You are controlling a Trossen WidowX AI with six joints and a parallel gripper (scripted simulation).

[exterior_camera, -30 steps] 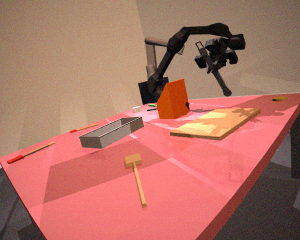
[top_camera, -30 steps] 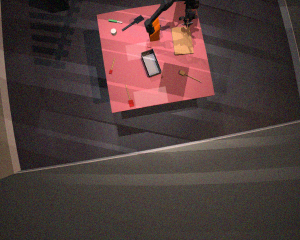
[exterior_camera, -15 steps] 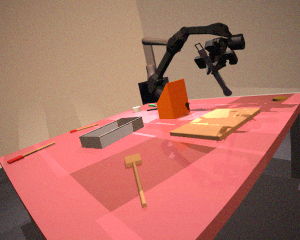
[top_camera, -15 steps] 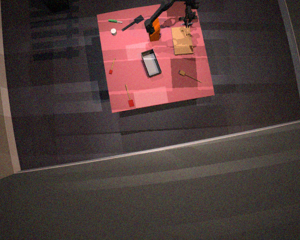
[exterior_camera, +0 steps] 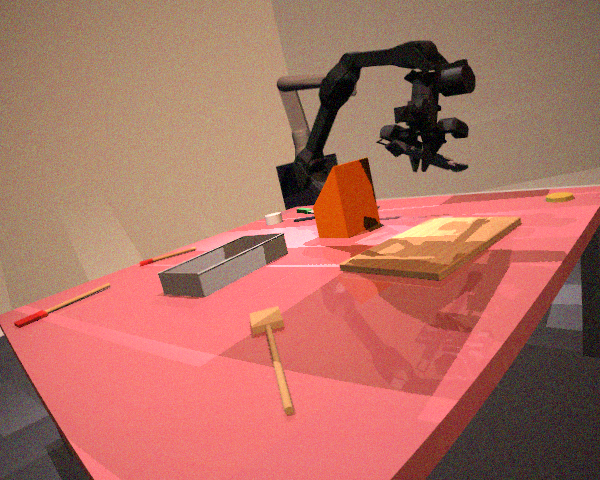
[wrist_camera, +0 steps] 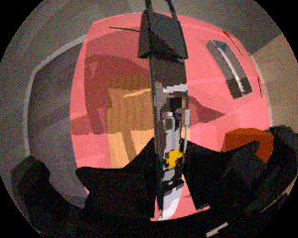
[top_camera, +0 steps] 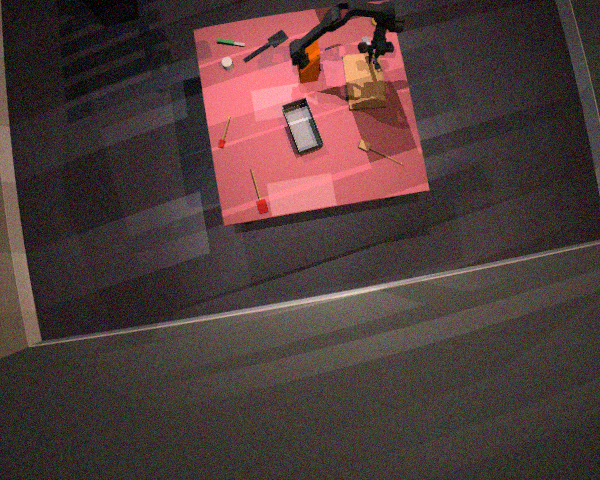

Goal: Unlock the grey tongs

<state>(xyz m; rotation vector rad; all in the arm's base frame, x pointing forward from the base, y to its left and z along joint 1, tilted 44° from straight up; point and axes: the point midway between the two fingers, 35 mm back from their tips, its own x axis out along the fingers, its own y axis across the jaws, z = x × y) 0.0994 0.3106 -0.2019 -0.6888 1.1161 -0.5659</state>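
Now: gripper tip 160 mm above the wooden board, 10 mm to the right of it and 10 mm past it. Also, from my gripper tip: black spatula: 550 mm to the right, 360 mm behind, 160 mm below; then grey roasting tin: 440 mm to the right, 230 mm ahead, 140 mm below; then white cylinder: 820 mm to the right, 270 mm behind, 140 mm below.
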